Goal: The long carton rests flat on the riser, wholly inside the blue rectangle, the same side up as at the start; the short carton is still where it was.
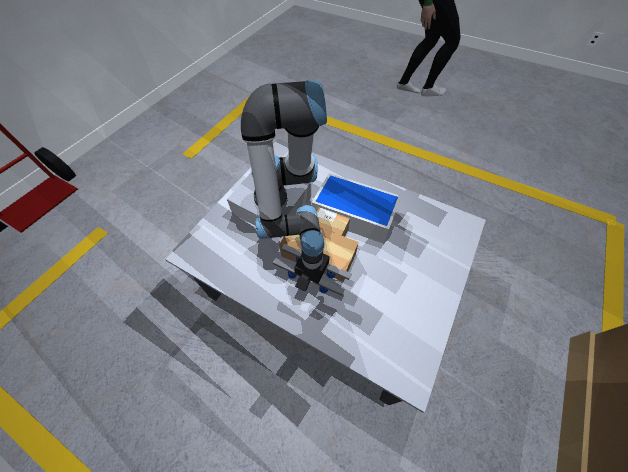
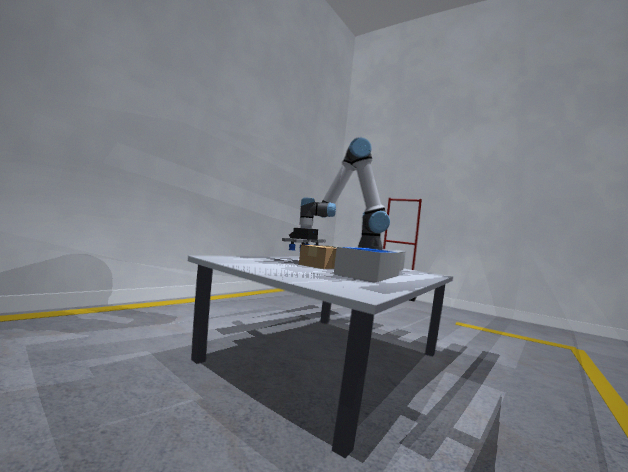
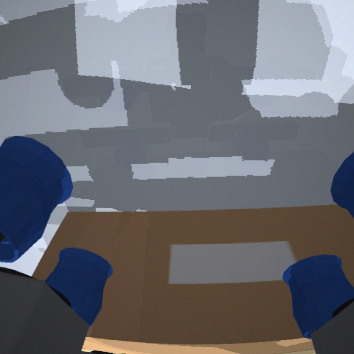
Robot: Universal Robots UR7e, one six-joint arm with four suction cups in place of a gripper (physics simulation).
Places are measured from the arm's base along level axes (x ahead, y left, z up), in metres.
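Pixels of known places: hand, its tool point: (image 3: 197, 235).
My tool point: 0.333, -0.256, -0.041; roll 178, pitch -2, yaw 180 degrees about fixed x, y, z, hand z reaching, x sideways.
For each thing: its middle in the pictures, then the offset to it from my tool point, as dx, dy, dz. "*": a spot on its surface instead. Level surfaces: height alone.
- long carton, middle of its body: (image 3: 222, 300) (image 1: 318, 249) (image 2: 326, 256) -0.027, +0.128, -0.016
- grey label, a spot on its surface: (image 3: 228, 261) * -0.024, +0.053, -0.016
- short carton, middle of its body: (image 1: 329, 227) -0.032, +0.252, -0.016
- grey riser, middle of its body: (image 1: 355, 207) (image 2: 370, 262) +0.035, +0.404, -0.007
- blue rectangle, middle of its body: (image 1: 356, 199) (image 2: 372, 249) +0.035, +0.404, +0.052
- white table, height of its surface: dz -0.068
The long carton (image 1: 343, 251) (image 2: 310, 256) (image 3: 140, 281) is brown cardboard and lies flat on the table, just in front of the riser. My suction gripper (image 1: 309, 276) (image 2: 303, 242) (image 3: 193, 232) sits on its near edge. Two cups press on the carton's top beside a grey label (image 3: 228, 261), and the other two hang past the edge over the table. The short carton (image 1: 335, 220), with a white label, lies against the long one on the riser's side. The grey riser (image 1: 364, 227) (image 2: 364, 264) carries the blue rectangle (image 1: 356, 199) (image 2: 368, 250), which is bare.
The white table (image 1: 406, 304) (image 2: 275, 273) stands on dark legs. The arm's base (image 1: 298, 187) stands behind the cartons, left of the riser. A person (image 1: 434, 42) walks beyond the yellow floor line (image 1: 443, 161). A red frame (image 2: 403, 201) stands by the wall.
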